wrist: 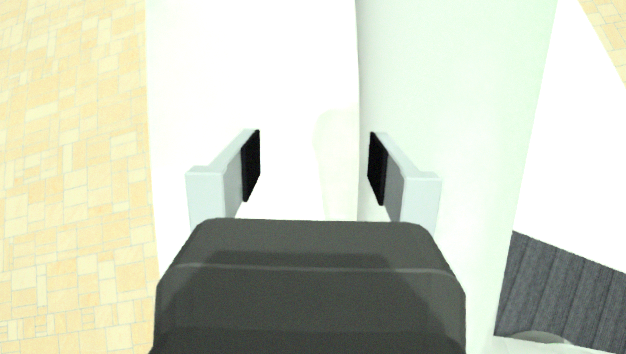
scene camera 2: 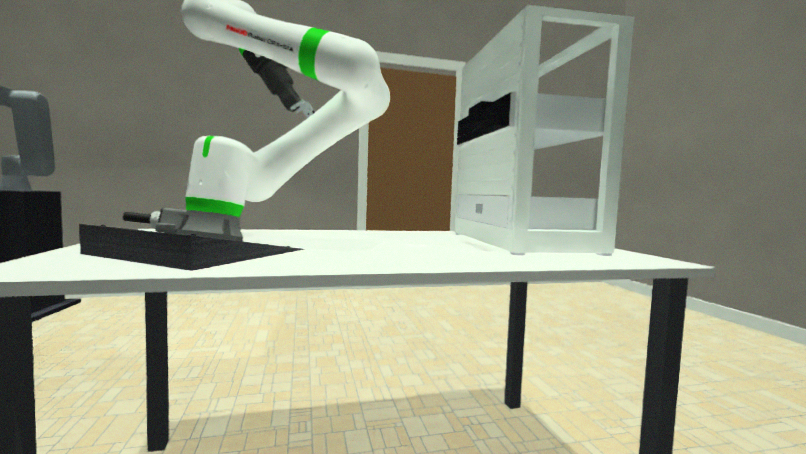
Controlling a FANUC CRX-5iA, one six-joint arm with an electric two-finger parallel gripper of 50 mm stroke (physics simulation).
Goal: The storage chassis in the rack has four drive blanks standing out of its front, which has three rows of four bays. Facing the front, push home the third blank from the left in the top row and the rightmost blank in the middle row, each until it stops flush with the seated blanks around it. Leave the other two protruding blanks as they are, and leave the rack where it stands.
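Places are measured from the arm's base along level axes (x back, y right, z up), in millimetres.
Pixels of known places: gripper, fingertip midpoint: (wrist: 314,153).
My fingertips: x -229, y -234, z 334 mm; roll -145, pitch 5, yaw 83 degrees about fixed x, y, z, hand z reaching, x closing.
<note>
Ahead of a thing's pixels: the offset from my fingertips to its middle. "*": to the spot under its first point. Level surfaces: height alone.
The rack (scene camera 2: 525,186) stands upright on the right part of the table. The storage chassis @(* dx -474, dy +215, dz -4 mm) (scene camera 2: 489,119) shows as a black, stepped shape at the rack's left-facing front, at mid height. It is seen at a steep angle, so the single bays and the protruding blanks cannot be told apart. My gripper (scene camera 2: 309,110) (wrist: 314,153) is open and empty. It is in the air well to the left of the rack, pointing down and right, partly behind the arm. Neither the rack nor the chassis shows in the wrist view.
My white arm link (scene camera 2: 307,140) (wrist: 450,125) passes close beside the gripper. The dark mounting plate (scene camera 2: 135,246) (wrist: 565,285) lies under the arm's base on the white table @(dz -360 mm) (scene camera 2: 366,265) (wrist: 240,60). A grey drawer front @(* dx -523, dy +176, dz -246 mm) (scene camera 2: 496,209) is low in the rack. A brown door (scene camera 2: 410,152) is behind.
</note>
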